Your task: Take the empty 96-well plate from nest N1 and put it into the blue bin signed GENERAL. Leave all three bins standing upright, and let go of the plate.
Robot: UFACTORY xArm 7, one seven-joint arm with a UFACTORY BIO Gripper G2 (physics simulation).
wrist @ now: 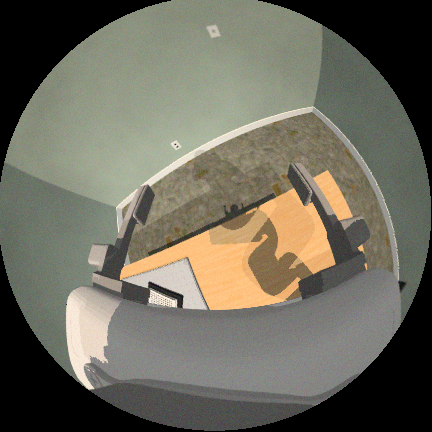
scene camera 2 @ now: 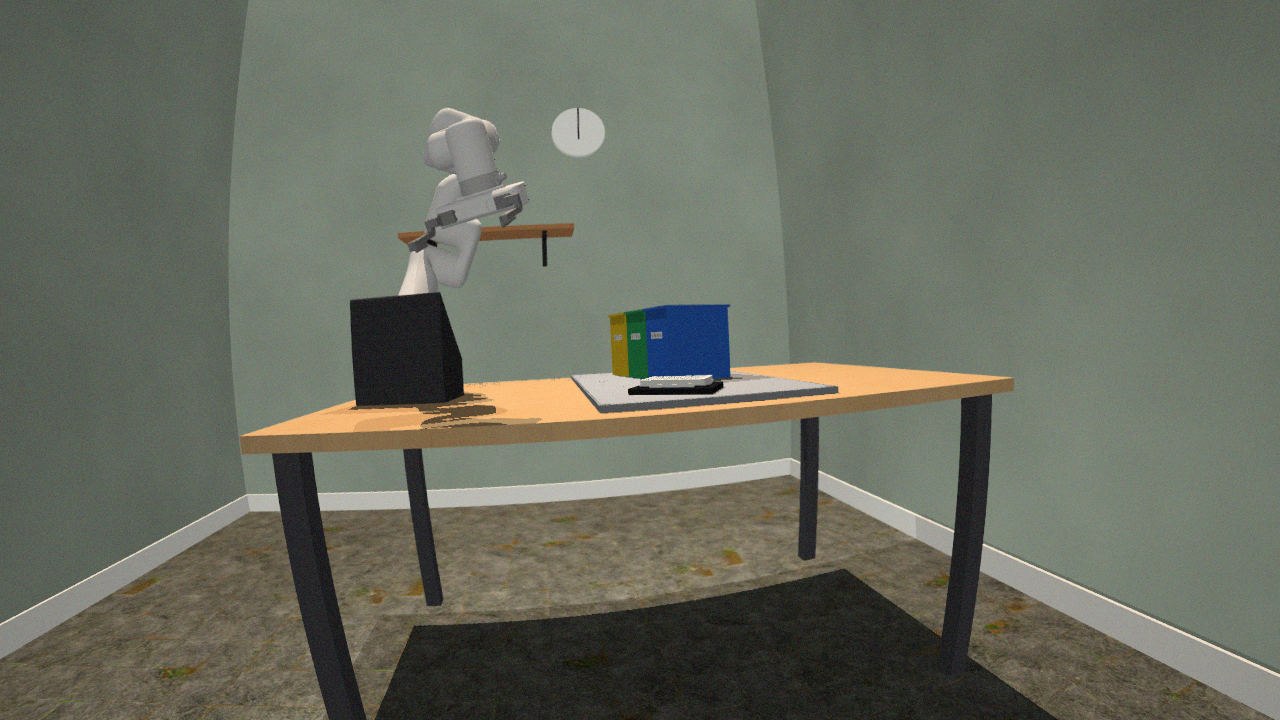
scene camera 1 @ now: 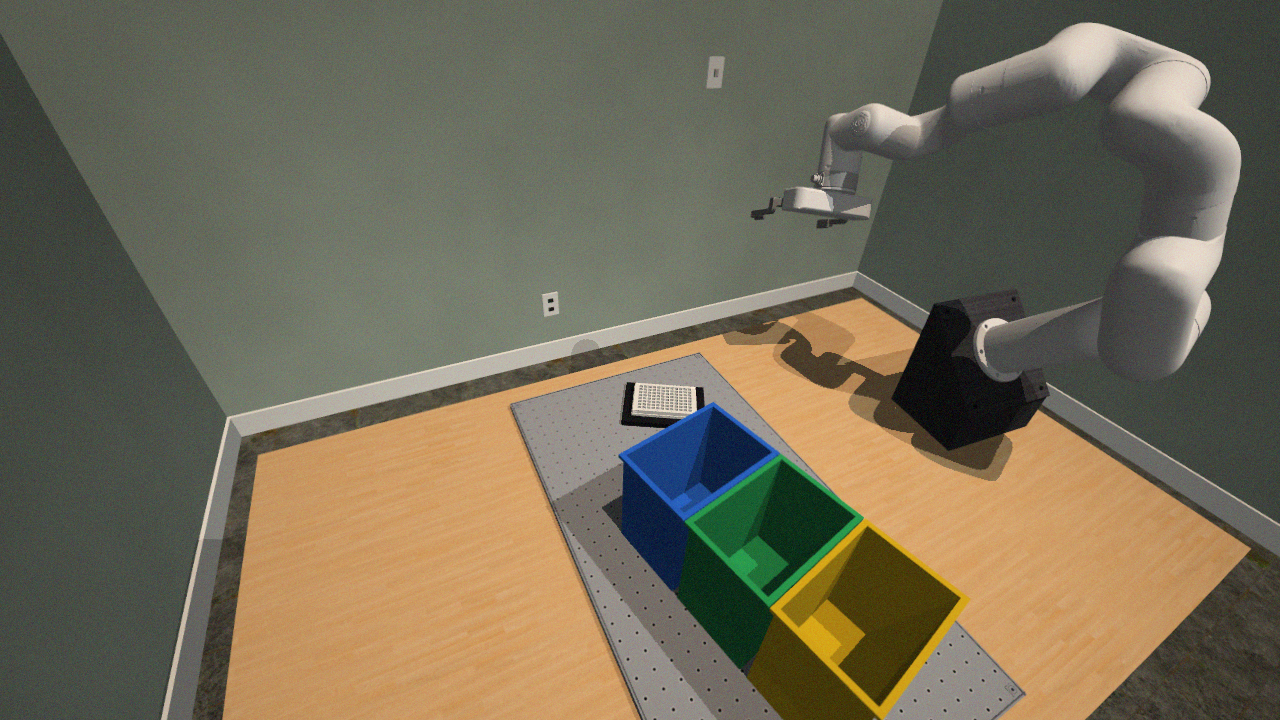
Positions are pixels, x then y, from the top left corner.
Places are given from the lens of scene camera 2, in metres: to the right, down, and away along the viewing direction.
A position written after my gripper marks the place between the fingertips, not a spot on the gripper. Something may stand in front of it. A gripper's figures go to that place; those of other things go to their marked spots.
my gripper [scene camera 2: 456,234]: -0.28, -0.19, 0.73
white 96-well plate [scene camera 2: 660,381]: 0.04, 0.04, 0.95
